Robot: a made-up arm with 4 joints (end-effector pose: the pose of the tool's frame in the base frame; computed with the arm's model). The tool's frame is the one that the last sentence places.
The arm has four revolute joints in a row. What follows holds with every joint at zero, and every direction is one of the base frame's. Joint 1 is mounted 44.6 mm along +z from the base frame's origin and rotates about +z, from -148.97 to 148.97 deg. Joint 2 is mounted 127.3 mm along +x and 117.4 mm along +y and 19.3 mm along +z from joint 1 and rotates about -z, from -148.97 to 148.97 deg. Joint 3 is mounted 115.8 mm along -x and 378.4 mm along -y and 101.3 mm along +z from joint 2 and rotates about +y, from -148.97 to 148.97 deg. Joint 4 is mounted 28.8 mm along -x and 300.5 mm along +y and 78 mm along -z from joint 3 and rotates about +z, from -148.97 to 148.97 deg. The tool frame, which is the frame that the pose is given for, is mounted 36.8 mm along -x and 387.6 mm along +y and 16.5 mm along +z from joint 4; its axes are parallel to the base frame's.
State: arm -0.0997 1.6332 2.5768 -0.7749
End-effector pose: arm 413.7 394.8 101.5 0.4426 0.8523 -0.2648 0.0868
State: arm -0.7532 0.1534 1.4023 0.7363
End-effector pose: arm 177.0 293.1 466.8 0.4723 0.4394 -0.0650 0.7613
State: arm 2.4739 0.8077 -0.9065 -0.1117
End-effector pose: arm -474.9 -123.7 109.8 0.3400 -0.2760 0.6305 0.6409
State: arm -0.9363 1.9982 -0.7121 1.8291
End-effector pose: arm 492.3 251.9 -138.9 -0.2401 0.2527 -0.4921 0.7977
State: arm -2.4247 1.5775 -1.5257 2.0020
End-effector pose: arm 234.6 -47.7 -202.7 -0.0961 0.6843 -0.6083 0.3905
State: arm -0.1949 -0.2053 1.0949 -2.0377
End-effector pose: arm 132.4 -129.2 -159.8 -0.4446 0.2706 -0.7247 0.4515
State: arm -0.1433 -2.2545 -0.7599 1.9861
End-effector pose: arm 547.8 -56.2 -133.3 -0.0232 0.3701 -0.8247 0.4271
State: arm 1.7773 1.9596 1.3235 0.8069
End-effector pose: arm -364.3 308.1 474.1 0.2917 0.5409 0.2424 0.7508
